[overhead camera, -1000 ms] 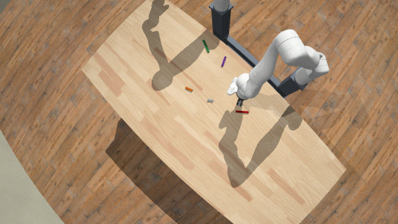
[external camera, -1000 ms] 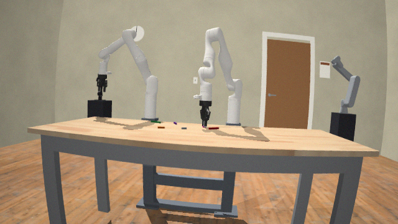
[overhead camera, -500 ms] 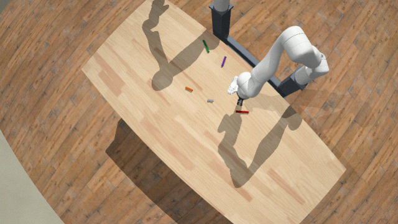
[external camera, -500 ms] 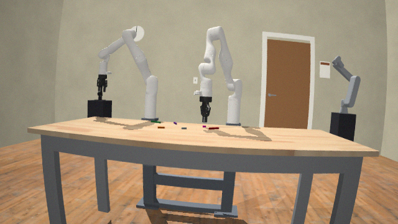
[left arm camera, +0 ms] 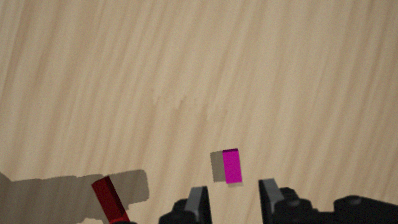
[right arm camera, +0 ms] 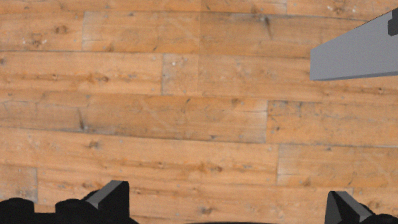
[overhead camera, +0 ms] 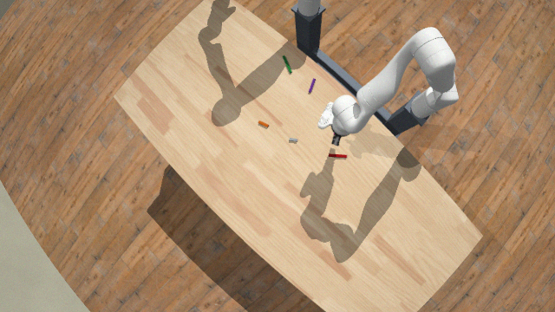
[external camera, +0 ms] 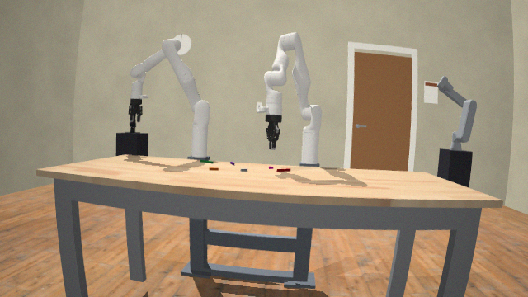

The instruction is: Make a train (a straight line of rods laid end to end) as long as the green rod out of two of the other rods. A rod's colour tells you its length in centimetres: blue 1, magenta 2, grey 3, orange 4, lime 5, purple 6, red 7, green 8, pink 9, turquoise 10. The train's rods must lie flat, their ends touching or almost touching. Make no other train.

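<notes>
Now: the purple rod 200 mm to the right of my left hand, 100 mm below it and 80 mm behind it. From my left hand the other things lie so: magenta rod (100 mm below); red rod (100 mm below, 60 mm to the left, 60 mm ahead); grey rod (130 mm ahead, 100 mm to the right, 100 mm below).
</notes>
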